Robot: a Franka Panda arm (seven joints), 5 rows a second.
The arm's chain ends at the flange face. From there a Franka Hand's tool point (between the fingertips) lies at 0.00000 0.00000 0.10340 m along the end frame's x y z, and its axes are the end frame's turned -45 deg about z.
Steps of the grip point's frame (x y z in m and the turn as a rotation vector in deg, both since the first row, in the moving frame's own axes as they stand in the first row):
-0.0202 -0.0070 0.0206 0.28 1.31 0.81
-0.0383 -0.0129 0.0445 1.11 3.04 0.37
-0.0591 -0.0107 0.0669 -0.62 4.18 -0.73
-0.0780 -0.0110 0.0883 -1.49 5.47 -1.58
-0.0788 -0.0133 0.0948 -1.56 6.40 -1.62
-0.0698 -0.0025 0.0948 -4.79 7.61 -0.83
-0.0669 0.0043 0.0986 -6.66 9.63 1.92
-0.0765 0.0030 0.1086 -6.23 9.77 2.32
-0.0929 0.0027 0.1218 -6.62 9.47 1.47
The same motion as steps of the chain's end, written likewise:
-0.0206 0.0114 0.0206 1.12 0.73 0.81
-0.0387 0.0232 0.0447 2.93 1.36 0.37
-0.0554 0.0388 0.0672 2.52 3.39 -0.73
-0.0717 0.0526 0.0888 2.81 4.92 -1.58
-0.0752 0.0526 0.0955 3.42 5.63 -1.62
-0.0669 0.0513 0.0961 1.99 8.77 -0.83
-0.0650 0.0538 0.1008 2.10 11.52 1.92
-0.0723 0.0603 0.1107 2.50 11.31 2.32
-0.0842 0.0709 0.1239 2.02 11.38 1.47

